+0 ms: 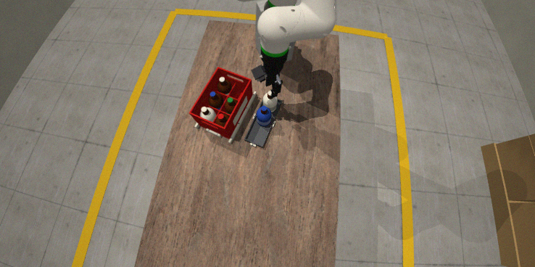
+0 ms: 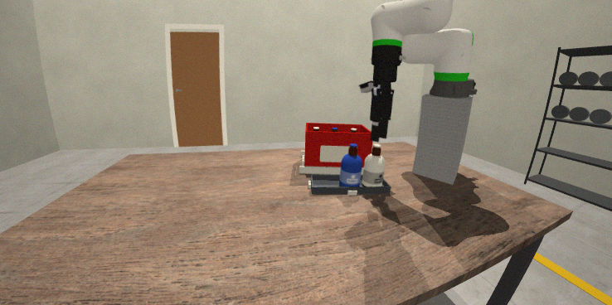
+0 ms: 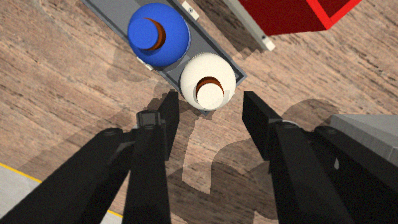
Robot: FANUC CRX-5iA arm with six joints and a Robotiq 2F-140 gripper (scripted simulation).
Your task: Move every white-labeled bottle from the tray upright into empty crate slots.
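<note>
Right now the blue-labeled bottle is 130 mm below my hand, 80 mm ahead of it and 20 mm to the right of it. From my hand the other things lie so: red crate (230 mm to the right, 130 mm below, 50 mm ahead); dark tray (200 mm below, 90 mm ahead, 20 mm to the right).
</note>
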